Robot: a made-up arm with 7 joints. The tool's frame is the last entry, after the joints.
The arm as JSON. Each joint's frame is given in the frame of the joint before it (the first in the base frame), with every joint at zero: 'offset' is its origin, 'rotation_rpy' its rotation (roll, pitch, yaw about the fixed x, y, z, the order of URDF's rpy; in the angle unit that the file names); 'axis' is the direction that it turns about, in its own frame. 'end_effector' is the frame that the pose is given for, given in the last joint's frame.
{
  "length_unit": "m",
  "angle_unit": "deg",
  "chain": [
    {
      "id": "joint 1",
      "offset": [
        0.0,
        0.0,
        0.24
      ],
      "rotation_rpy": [
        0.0,
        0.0,
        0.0
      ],
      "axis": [
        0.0,
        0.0,
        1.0
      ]
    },
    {
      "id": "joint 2",
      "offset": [
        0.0,
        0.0,
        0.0
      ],
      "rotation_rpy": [
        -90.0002,
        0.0,
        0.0
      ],
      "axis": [
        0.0,
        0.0,
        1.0
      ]
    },
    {
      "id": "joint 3",
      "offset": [
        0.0,
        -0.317,
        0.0
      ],
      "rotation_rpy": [
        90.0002,
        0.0,
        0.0
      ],
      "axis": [
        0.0,
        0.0,
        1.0
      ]
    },
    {
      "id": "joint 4",
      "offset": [
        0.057,
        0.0,
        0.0
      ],
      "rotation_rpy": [
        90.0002,
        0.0,
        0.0
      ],
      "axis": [
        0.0,
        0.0,
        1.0
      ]
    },
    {
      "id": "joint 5",
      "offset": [
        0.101,
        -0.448,
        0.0
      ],
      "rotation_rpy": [
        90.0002,
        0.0,
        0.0
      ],
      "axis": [
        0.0,
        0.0,
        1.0
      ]
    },
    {
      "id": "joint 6",
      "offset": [
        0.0,
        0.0,
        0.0
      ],
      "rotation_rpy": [
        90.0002,
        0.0,
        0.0
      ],
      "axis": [
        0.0,
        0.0,
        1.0
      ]
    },
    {
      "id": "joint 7",
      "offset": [
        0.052,
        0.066,
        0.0
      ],
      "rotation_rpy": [
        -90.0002,
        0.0,
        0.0
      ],
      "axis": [
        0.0,
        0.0,
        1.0
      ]
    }
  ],
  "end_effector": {
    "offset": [
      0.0,
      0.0,
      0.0
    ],
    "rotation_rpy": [
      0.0,
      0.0,
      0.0
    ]
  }
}
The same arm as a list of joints. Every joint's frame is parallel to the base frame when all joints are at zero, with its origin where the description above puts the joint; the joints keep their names.
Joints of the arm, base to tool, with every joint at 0 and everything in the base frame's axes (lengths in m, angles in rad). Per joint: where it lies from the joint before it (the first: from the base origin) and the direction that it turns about. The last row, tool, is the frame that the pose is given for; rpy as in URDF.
joint 1: offset 0 0 0.24 axis 0 0 1
joint 2: offset 0 0 0 axis 0 1 0
joint 3: offset 0 0 0.317 axis 0 0 1
joint 4: offset 0.057 0 0 axis 0 -1 0
joint 5: offset 0.101 0 -0.448 axis 0 0 -1
joint 6: offset 0 0 0 axis 0 1 0
joint 7: offset 0.052 0 -0.066 axis 0 0 -1
tool: offset 0 0 0 rpy -3.1416 0 0

